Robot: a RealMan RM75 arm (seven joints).
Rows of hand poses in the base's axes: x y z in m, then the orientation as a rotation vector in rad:
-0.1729, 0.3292, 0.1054, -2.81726, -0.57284, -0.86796
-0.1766, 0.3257, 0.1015, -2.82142, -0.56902, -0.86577
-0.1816, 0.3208, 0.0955, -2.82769, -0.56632, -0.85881
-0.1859, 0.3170, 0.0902, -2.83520, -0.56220, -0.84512
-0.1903, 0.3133, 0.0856, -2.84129, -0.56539, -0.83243
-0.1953, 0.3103, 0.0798, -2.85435, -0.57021, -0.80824
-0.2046, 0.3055, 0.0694, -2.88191, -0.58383, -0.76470
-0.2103, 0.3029, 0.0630, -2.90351, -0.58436, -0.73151
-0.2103, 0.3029, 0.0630, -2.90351, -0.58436, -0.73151
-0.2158, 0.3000, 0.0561, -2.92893, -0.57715, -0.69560
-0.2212, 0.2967, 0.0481, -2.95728, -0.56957, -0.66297
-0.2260, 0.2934, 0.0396, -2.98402, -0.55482, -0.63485
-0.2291, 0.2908, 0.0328, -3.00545, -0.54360, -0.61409
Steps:
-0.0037, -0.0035, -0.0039, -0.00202, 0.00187, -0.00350
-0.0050, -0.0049, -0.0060, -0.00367, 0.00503, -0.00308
-0.0043, -0.0038, -0.0053, -0.00343, 0.00967, -0.00355
-0.0044, -0.0037, -0.0046, -0.00494, 0.00839, 0.00103
-0.0050, -0.0030, -0.0058, -0.01043, 0.01602, 0.00064
-0.0093, -0.0048, -0.0104, -0.02465, 0.02815, 0.00229
-0.0057, -0.0026, -0.0064, -0.01642, 0.02181, -0.00430
0.0000, 0.0000, 0.0000, 0.00000, 0.00000, 0.00000
-0.0055, -0.0029, -0.0069, -0.01749, 0.02375, -0.00995
-0.0054, -0.0033, -0.0080, -0.02082, 0.02115, -0.01144
-0.0048, -0.0033, -0.0085, -0.01790, 0.01826, -0.01539
-0.0031, -0.0026, -0.0068, -0.01496, 0.01323, -0.01205

